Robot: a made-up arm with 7 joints.
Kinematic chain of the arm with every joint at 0, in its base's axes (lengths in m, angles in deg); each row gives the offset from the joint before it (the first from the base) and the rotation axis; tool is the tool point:
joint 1: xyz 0 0 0.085 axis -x
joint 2: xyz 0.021 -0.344 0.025 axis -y
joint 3: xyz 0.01 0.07 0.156 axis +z
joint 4: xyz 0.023 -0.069 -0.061 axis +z
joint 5: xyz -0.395 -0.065 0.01 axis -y
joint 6: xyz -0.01 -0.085 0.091 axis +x
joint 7: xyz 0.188 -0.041 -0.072 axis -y
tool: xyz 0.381 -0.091 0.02
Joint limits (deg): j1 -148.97..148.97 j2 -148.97..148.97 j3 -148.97..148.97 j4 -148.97..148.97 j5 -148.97..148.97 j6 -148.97..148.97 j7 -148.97..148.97
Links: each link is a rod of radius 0.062 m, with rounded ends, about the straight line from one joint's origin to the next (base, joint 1, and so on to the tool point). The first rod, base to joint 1, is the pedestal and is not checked.
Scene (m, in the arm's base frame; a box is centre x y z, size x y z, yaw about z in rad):
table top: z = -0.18
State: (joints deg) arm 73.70 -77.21 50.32 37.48 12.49 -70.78 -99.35
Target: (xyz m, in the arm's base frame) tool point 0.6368 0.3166 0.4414
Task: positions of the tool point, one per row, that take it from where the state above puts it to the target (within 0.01 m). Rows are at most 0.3 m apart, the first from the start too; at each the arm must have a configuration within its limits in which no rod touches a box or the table.
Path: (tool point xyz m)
1: 0.5664 -0.6056 0.4788
2: 0.7102 -0.3997 0.4738
3: 0.7743 -0.1535 0.4707
4: 0.7477 0.0979 0.4617
5: 0.6368 0.3166 0.4414

